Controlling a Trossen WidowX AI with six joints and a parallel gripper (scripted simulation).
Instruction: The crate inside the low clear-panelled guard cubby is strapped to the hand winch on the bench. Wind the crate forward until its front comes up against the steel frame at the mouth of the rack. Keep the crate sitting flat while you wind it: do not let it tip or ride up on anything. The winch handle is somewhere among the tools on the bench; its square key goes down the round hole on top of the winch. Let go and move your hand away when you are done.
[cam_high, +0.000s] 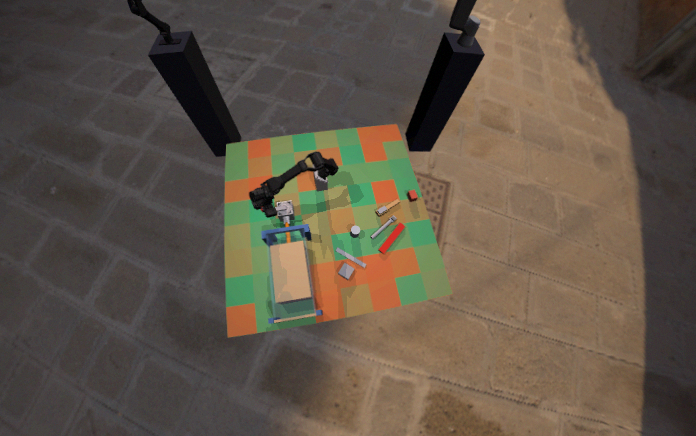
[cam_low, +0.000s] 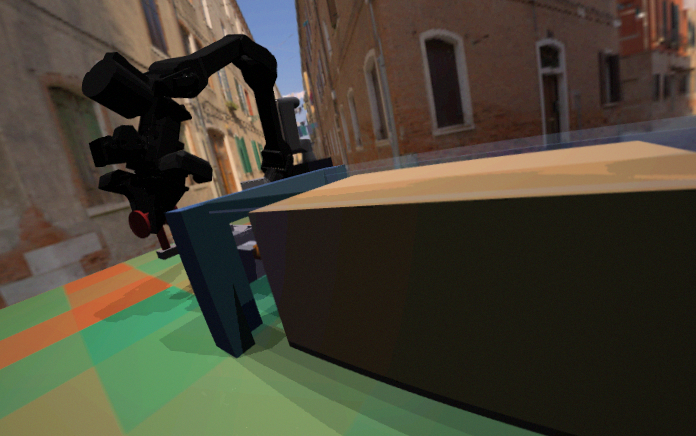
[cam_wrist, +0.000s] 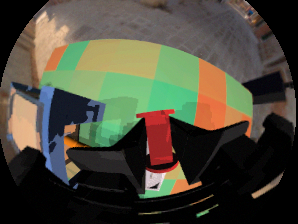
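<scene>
Now: gripper tip 1 cm past the grey winch handle, 5 cm to the right of it and 3 cm above it. The rest, counted from my gripper tip: red knob (1 cm behind, 2 cm to the left); then grey winch (4 cm behind, 11 cm to the left, 10 cm below); then round puck (13 cm ahead, 53 cm to the left, 10 cm below).
</scene>
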